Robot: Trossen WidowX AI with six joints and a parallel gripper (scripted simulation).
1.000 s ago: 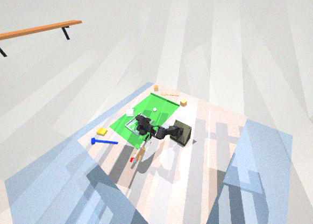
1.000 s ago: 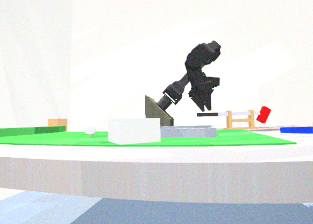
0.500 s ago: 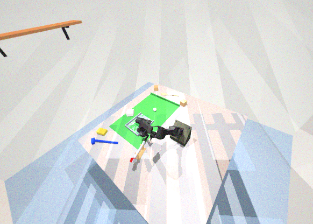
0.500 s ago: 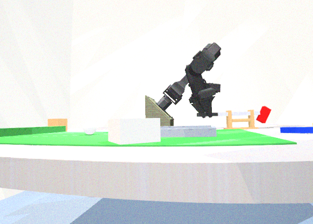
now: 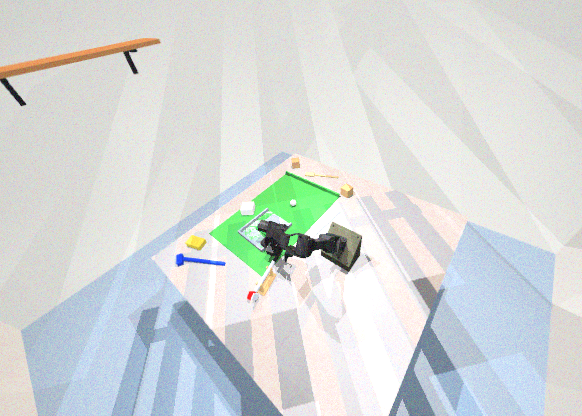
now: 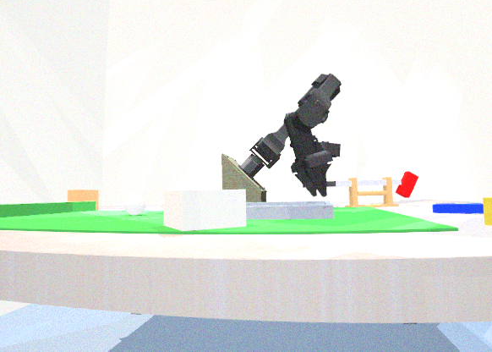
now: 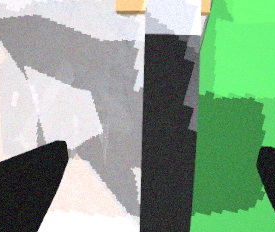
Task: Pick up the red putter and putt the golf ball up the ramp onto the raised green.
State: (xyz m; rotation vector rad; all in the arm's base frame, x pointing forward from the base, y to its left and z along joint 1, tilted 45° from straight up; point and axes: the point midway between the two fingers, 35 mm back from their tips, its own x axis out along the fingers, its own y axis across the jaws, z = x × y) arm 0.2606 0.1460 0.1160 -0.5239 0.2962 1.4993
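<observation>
Right now my gripper tip is 11 cm to the right of the red putter, 3 cm below it and 2 cm past it. Also, from my gripper tip: grey frame 21 cm ahead, 12 cm to the right, 2 cm below; then white golf ball 40 cm to the right, 17 cm ahead, 1 cm below; then wooden stand 13 cm to the left, 1 cm behind.
</observation>
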